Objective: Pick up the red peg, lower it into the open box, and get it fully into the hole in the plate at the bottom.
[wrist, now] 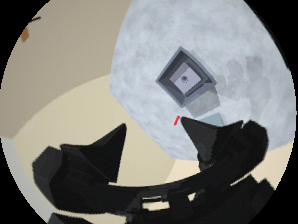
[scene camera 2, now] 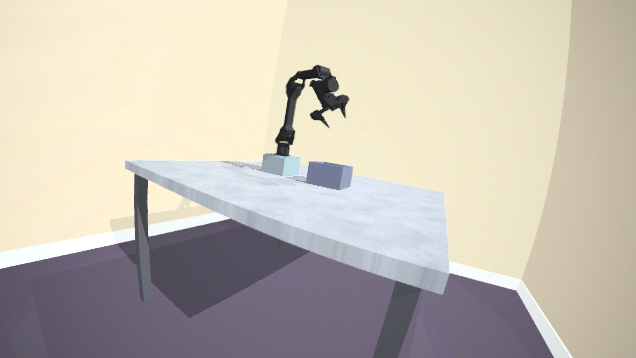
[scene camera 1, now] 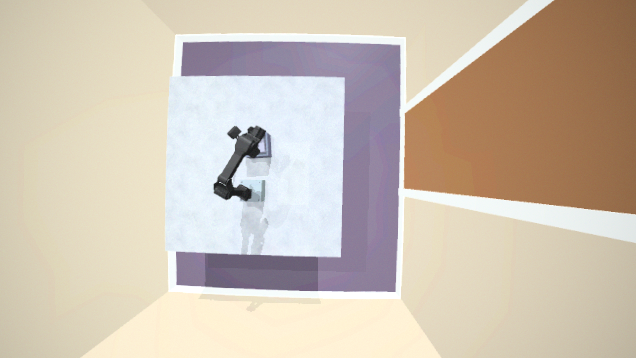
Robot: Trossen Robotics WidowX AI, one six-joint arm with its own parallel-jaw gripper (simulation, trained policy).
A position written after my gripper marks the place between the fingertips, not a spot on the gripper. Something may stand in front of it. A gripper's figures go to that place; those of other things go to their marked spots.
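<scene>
Grey box (wrist: 207, 81), 0.32 m from the lens. My gripper (wrist: 154, 122), 0.10 m from the lens.
</scene>
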